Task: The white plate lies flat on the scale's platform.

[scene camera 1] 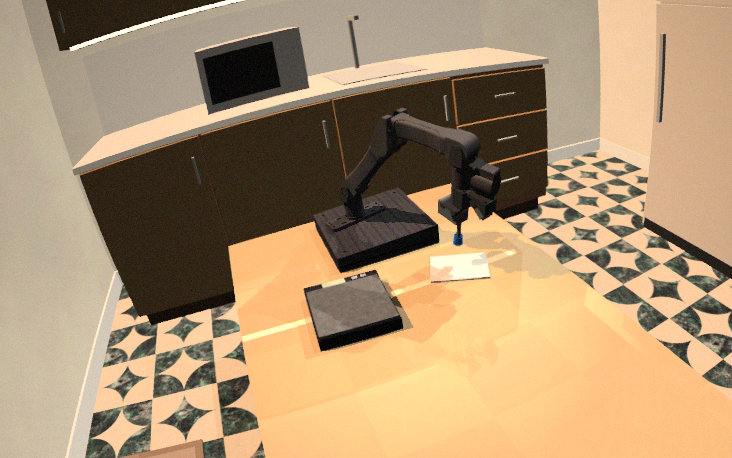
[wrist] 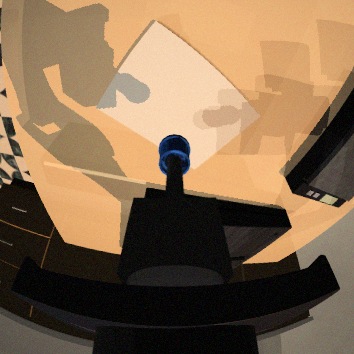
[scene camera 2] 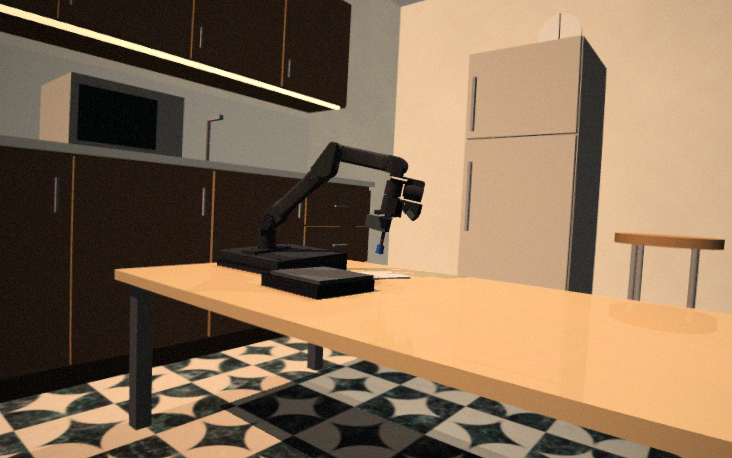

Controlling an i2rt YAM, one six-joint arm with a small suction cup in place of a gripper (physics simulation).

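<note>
My suction cup (scene camera 1: pixel 446 208) holds nothing, and I can see it in the wrist view as well (wrist: pixel 173 143). The cup hangs above a white plate (scene camera 1: pixel 474 266), 8 cm from the middle of the plate. That plate is also there in the wrist view (wrist: pixel 164 86). On the table rests a scale (scene camera 1: pixel 358 307), and the wrist view gives me the scale too (wrist: pixel 316 176), as does scene camera 2 (scene camera 2: pixel 323 282).
</note>
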